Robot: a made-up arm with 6 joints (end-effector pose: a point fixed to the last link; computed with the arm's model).
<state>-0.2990 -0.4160 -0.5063 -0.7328 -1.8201 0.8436</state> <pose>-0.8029 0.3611 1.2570 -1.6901 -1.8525 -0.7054</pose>
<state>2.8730 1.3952 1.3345 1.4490 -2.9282 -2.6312</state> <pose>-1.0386 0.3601 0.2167 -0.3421 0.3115 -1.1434</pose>
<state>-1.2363 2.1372 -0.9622 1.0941 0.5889 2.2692</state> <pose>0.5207 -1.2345 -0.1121 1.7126 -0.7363 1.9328</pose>
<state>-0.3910 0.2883 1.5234 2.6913 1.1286 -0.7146</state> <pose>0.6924 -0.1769 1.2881 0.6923 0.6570 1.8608</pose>
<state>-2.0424 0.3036 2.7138 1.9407 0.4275 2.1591</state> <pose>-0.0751 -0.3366 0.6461 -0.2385 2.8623 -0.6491</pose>
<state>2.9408 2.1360 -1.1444 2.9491 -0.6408 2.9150</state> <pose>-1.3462 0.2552 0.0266 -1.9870 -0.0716 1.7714</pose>
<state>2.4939 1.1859 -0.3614 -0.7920 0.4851 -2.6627</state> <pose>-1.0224 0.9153 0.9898 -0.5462 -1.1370 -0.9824</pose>
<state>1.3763 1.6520 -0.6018 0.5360 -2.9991 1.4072</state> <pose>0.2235 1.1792 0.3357 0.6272 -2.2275 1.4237</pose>
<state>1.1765 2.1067 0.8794 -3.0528 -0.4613 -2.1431</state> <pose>0.3114 0.9128 -0.8186 0.1363 -2.9481 0.3837</pose>
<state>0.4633 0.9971 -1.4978 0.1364 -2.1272 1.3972</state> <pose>0.4463 0.2160 1.0322 -1.1441 -2.5920 0.6779</pose>
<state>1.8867 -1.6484 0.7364 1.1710 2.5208 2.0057</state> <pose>0.2540 -1.1374 0.3580 1.4759 -1.8283 -1.6411</pose>
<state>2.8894 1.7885 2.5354 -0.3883 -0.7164 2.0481</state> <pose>-0.4969 0.1456 -0.2609 -1.4733 2.4703 -0.7894</pose>
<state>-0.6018 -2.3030 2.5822 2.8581 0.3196 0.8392</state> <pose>-0.5510 0.4453 0.1537 0.0387 0.1383 3.1046</pose>
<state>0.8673 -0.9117 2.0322 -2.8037 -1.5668 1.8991</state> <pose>-0.3572 -0.2086 0.9334 -2.3262 1.2027 0.3261</pose>
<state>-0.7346 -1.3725 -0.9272 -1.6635 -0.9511 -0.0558</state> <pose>-0.9683 1.0466 0.0573 -0.5733 2.1382 1.4077</pose>
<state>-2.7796 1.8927 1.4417 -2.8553 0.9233 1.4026</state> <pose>-0.9781 -0.3305 -0.5866 -1.5116 -1.9865 0.6024</pose>
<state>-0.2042 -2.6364 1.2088 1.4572 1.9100 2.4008</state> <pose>-0.7885 0.3652 -0.5464 -0.0097 1.7458 1.5659</pose>
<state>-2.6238 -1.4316 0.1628 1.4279 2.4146 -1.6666</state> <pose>1.1266 0.5554 0.4368 0.9012 -1.5876 1.0628</pose>
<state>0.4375 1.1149 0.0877 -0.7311 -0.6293 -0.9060</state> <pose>1.1899 0.6538 0.9887 -0.8222 0.0644 -0.8934</pose>
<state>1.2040 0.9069 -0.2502 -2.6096 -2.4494 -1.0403</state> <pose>0.2653 0.9706 1.0843 -0.6651 -2.7302 -0.0104</pose>
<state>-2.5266 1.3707 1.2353 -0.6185 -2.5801 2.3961</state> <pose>-0.9952 -0.6886 0.2960 0.2652 0.1824 0.3984</pose>
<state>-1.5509 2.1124 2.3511 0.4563 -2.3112 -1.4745</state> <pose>-0.0696 -0.5352 -0.4598 0.0624 -2.4108 1.3317</pose>
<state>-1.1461 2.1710 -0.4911 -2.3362 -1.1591 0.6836</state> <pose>0.6163 -1.1011 -0.3978 -1.2376 2.0393 -0.5781</pose>
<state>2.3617 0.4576 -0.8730 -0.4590 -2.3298 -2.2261</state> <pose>-0.1465 0.0688 1.3975 2.3447 1.3760 -0.3290</pose>
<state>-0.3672 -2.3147 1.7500 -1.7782 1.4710 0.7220</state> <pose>-1.0636 0.2380 -0.1157 1.6219 -0.2437 -0.6905</pose>
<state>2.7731 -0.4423 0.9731 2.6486 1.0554 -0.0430</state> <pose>0.2853 -0.1952 1.6609 0.4422 0.4581 -0.7476</pose>
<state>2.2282 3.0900 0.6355 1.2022 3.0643 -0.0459</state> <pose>-0.0123 -0.0477 -0.9543 -0.5590 -0.1683 0.9745</pose>
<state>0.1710 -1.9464 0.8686 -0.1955 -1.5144 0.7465</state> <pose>-1.4112 -0.1927 -0.0959 -0.7816 -2.4415 0.0913</pose>
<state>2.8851 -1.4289 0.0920 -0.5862 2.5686 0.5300</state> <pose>1.2122 -0.2310 0.4881 1.1327 -1.2756 -2.1081</pose>
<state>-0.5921 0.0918 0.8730 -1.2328 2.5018 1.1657</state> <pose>0.1278 -0.2194 1.4169 -2.7376 -0.6382 1.3619</pose>
